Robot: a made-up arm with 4 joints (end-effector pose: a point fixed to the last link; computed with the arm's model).
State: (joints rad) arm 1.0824 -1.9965 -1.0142 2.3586
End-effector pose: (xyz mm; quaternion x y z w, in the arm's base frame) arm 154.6 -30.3 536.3 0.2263 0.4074 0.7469 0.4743
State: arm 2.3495 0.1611 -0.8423 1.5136
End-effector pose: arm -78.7 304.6 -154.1 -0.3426 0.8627 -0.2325 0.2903
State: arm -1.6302 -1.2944 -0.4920 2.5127
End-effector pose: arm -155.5 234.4 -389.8 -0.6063 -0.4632 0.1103 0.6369
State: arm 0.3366 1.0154 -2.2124 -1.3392
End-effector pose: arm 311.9 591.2 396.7 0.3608 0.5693 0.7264 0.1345
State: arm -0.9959 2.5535 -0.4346 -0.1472
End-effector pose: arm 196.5 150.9 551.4 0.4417 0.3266 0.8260 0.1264
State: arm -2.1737 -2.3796 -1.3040 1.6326
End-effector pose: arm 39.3 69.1 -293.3 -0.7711 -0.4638 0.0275 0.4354
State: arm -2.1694 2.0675 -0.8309 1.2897
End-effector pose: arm 241.7 -72.8 -47.2 0.7436 0.5131 -0.3282 0.2759
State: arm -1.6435 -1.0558 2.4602 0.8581
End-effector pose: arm -276.4 166.2 -32.1 -0.4159 0.5491 0.7199 0.0850
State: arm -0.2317 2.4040 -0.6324 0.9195
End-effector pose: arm 69.2 -27.6 409.0 0.5766 0.1575 0.6827 0.4204
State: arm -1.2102 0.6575 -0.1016 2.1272
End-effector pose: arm -198.4 305.9 234.6 0.3162 -0.4037 -0.0793 0.8549
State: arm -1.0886 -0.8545 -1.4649 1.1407
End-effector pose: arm 229.6 151.9 212.1 -0.0085 -0.2946 -0.6821 0.6693
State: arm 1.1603 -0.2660 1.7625 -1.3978
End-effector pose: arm 405.5 3.1 605.9 -0.1392 0.1763 -0.7567 0.6140
